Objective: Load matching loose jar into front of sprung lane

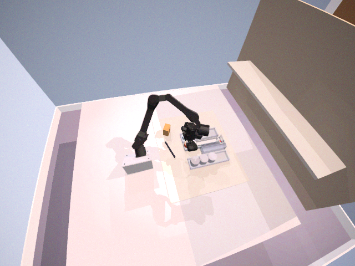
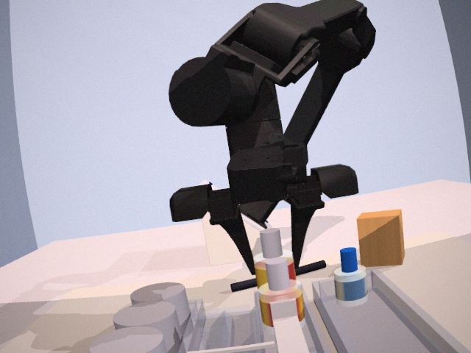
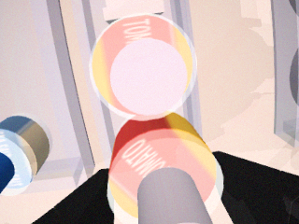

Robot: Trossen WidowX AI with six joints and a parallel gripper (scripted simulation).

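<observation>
My gripper tip is now 12 cm past the black rod, 2 cm to the right of it and 5 cm above it. From my gripper tip the other things lie so: red button: 23 cm ahead, 5 cm to the right, 2 cm above; then pusher plate: 15 cm ahead, 4 cm to the right.
</observation>
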